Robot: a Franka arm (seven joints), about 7 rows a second.
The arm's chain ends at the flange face. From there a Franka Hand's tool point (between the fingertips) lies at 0.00 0.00 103.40 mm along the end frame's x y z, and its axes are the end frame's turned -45 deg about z.
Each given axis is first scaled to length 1.
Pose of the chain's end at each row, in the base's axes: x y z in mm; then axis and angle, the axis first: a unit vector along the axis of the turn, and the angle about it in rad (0 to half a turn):
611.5, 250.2, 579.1, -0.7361, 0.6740, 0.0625, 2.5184
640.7, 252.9, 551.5, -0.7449, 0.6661, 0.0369, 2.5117
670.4, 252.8, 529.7, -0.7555, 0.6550, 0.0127, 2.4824
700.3, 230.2, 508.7, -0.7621, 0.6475, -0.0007, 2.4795
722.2, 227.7, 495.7, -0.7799, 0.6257, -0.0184, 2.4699
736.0, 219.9, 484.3, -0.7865, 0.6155, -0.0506, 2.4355
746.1, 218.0, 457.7, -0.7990, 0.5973, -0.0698, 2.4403
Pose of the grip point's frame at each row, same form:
643.6, 302.5, 495.9, -0.9378, 0.3409, -0.0655, 2.5196
676.1, 302.9, 468.2, -0.9399, 0.3292, -0.0903, 2.5330
710.1, 302.2, 448.0, -0.9421, 0.3138, -0.1183, 2.5246
741.6, 278.6, 427.1, -0.9436, 0.3039, -0.1310, 2.5321
765.1, 275.8, 414.8, -0.9494, 0.2765, -0.1489, 2.5367
784.5, 267.0, 406.1, -0.9468, 0.2634, -0.1848, 2.5295
796.1, 263.7, 379.6, -0.9494, 0.2416, -0.2008, 2.5484

